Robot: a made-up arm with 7 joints. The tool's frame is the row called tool. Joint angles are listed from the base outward.
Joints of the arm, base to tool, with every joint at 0 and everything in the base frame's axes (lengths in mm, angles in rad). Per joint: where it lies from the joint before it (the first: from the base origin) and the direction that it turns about. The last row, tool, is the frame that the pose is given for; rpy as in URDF.
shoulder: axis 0.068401 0.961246 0.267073 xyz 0 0 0
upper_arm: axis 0.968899 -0.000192 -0.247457 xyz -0.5 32 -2.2
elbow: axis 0.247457 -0.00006 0.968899 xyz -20.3 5 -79.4
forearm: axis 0.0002 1 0.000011 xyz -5.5 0 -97.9
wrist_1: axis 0.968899 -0.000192 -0.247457 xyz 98.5 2 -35.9
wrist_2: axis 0.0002 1 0.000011 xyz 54.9 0 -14
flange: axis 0.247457 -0.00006 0.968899 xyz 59.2 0 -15.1
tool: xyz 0 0 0 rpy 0 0.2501 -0.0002
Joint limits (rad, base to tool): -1.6..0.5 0..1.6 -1.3..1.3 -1.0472..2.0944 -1.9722..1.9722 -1.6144..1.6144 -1.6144..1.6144
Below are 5 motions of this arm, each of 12 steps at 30 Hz.
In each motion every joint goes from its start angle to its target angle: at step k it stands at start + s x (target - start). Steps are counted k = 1, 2, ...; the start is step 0. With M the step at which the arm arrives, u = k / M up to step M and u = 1 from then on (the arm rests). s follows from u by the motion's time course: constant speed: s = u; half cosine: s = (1 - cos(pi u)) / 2; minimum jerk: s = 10 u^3 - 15 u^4 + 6 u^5.
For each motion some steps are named. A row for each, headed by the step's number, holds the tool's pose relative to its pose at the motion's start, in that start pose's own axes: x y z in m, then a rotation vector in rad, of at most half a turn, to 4 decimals.
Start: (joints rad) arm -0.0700 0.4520 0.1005 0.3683 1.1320 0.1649 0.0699
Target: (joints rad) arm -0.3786 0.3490 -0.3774 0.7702 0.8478 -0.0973 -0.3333
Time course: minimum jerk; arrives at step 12
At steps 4, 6, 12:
4: 0.0046 -0.0115 0.0293 -0.0413 -0.1266 -0.1512
6: 0.0066 -0.0241 0.0677 -0.0639 -0.2987 -0.3534
12: 0.0021 -0.0385 0.1237 -0.0142 -0.5672 -0.6792

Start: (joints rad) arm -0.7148 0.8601 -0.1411 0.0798 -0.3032 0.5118 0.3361
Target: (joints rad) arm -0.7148 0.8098 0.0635 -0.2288 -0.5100 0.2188 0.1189
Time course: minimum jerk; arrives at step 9
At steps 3, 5, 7, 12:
3: -0.0050 0.0039 0.0188 -0.0980 -0.1129 -0.0544
5: -0.0188 0.0152 0.0520 -0.2605 -0.3399 -0.1477
7: -0.0339 0.0275 0.0760 -0.3713 -0.5378 -0.2145
12: -0.0380 0.0307 0.0812 -0.3947 -0.5866 -0.2292

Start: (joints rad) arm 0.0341 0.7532 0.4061 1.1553 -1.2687 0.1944 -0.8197
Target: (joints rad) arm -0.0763 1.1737 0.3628 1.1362 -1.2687 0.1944 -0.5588
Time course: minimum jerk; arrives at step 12
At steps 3, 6, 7, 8, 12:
3: 0.0035 -0.0055 0.0165 0.0407 -0.0158 0.0129
6: 0.0122 -0.0320 0.0785 0.1914 -0.0899 0.0656
7: 0.0134 -0.0444 0.1017 0.2471 -0.1243 0.0873
8: 0.0135 -0.0564 0.1218 0.2955 -0.1575 0.1072
12: 0.0118 -0.0764 0.1516 0.3670 -0.2131 0.1388

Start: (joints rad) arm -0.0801 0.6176 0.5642 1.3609 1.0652 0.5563 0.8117
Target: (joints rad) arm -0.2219 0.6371 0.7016 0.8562 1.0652 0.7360 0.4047
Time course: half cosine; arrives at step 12
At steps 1, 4, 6, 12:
1: 0.0012 0.0018 0.0012 -0.0070 0.0039 -0.0008
4: 0.0169 0.0282 0.0158 -0.1056 0.0561 -0.0138
6: 0.0321 0.0588 0.0267 -0.2176 0.1080 -0.0311
12: 0.0563 0.1233 0.0334 -0.4607 0.1950 -0.0733

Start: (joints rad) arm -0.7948 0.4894 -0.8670 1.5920 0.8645 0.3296 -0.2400
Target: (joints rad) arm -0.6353 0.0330 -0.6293 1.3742 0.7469 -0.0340 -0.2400
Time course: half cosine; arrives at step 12
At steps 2, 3, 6, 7, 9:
2: -0.0040 -0.0012 0.0156 -0.0056 -0.0691 -0.0018
3: -0.0096 -0.0027 0.0338 -0.0129 -0.1510 -0.0045
6: -0.0453 -0.0105 0.1091 -0.0566 -0.5132 -0.0227
7: -0.0622 -0.0134 0.1338 -0.0778 -0.6444 -0.0314
9: -0.0958 -0.0179 0.1720 -0.1225 -0.8693 -0.0482

